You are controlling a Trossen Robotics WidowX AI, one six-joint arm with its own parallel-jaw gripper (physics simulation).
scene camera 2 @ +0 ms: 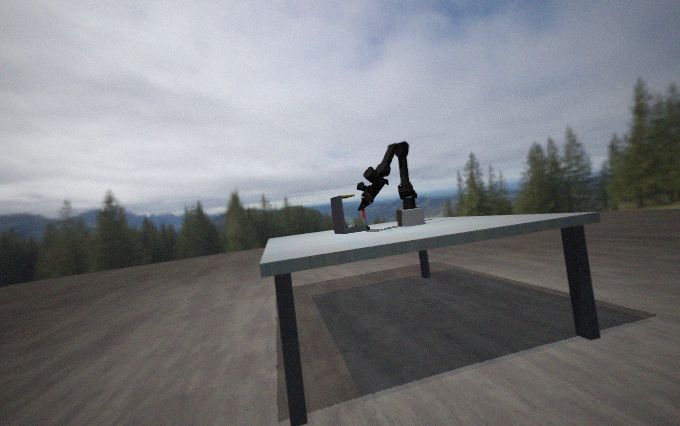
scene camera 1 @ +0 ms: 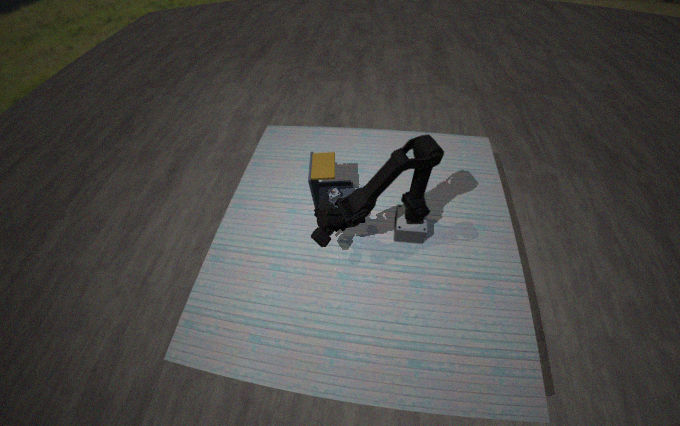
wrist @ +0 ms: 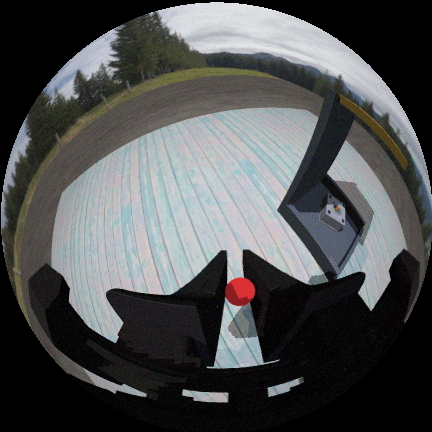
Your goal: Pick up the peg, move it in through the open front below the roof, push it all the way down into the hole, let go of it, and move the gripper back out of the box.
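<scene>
The red peg is between the fingers of my gripper, which is shut on it. In the second scene view the peg points down from the fingertips, above the table and beside the box. In the first scene view the arm hides the peg. The box has a tall dark wall and a yellow roof. A light block with the hole stands on the box floor. My gripper is outside the box, to the block's left in the wrist view.
The arm's base stands on the table, right of the box in both scene views. The box has low dark rims around its floor. Shadows of the arm and box fall on the table.
</scene>
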